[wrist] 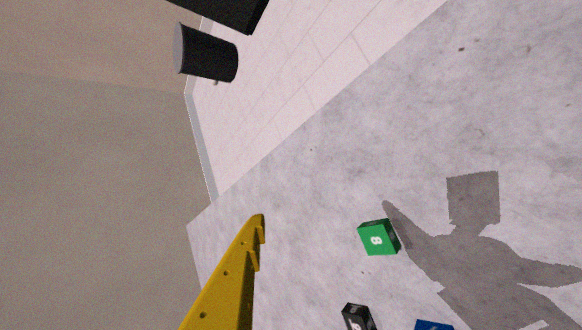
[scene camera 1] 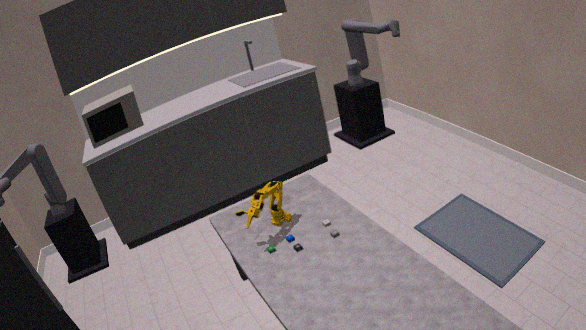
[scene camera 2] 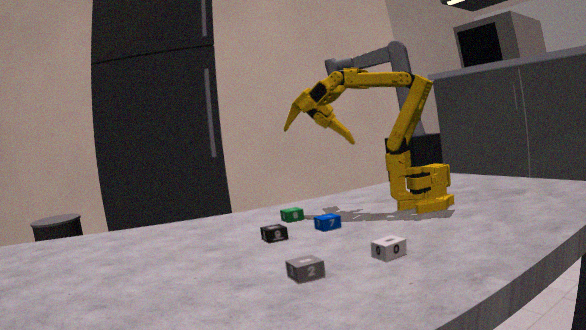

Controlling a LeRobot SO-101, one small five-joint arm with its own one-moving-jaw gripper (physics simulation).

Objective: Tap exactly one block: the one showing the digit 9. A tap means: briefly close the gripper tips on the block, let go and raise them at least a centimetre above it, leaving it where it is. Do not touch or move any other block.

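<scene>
The black block (scene camera 1: 298,247) (scene camera 2: 274,233) (wrist: 358,317) lies on the table; its light digit reads as a 9 in scene camera 2, and it is cut off by the bottom edge of the wrist view. The green block (scene camera 1: 271,249) (scene camera 2: 292,215) (wrist: 378,239) shows an 8. The blue block (scene camera 1: 290,238) (scene camera 2: 327,222) (wrist: 434,325) shows a 7. The white block (scene camera 1: 326,223) (scene camera 2: 388,248) shows a 0, the grey block (scene camera 1: 334,234) (scene camera 2: 305,269) a 2. My gripper (scene camera 1: 243,220) (scene camera 2: 319,136) is fully open and empty, high above the table; one notched jaw (wrist: 225,280) shows in the wrist view.
The blocks stand apart on the marbled grey table (scene camera 1: 350,280) (scene camera 2: 150,280) (wrist: 310,175). The arm's shadow falls beside the green block. The table edge runs diagonally through the wrist view, with floor and a dark bin (wrist: 207,54) beyond. A kitchen counter (scene camera 1: 210,160) stands behind the arm.
</scene>
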